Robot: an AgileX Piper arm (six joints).
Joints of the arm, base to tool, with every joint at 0 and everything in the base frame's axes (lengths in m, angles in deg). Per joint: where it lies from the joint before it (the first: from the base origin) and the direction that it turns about. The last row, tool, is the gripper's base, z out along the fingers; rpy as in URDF.
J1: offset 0.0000 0.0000 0.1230 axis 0 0 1
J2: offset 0.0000 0.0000 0.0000 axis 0 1 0
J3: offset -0.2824 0.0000 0.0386 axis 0 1 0
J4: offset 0.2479 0.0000 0.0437 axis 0.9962 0 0.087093
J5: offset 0.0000 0.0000 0.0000 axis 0 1 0
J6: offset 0.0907 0.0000 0.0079 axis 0.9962 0 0.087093
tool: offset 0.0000 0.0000 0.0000 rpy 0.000 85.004 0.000
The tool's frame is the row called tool.
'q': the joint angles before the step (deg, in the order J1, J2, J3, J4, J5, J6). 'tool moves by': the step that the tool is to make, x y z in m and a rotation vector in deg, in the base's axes. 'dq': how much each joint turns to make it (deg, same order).
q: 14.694 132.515 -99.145 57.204 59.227 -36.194
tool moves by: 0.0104 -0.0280 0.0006 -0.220 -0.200 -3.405
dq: -3.578 -0.110 0.006 -0.280 0.002 -0.059
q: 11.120 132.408 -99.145 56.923 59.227 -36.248
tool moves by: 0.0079 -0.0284 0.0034 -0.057 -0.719 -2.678
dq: -3.587 -0.421 -0.011 -0.214 0.456 -0.719
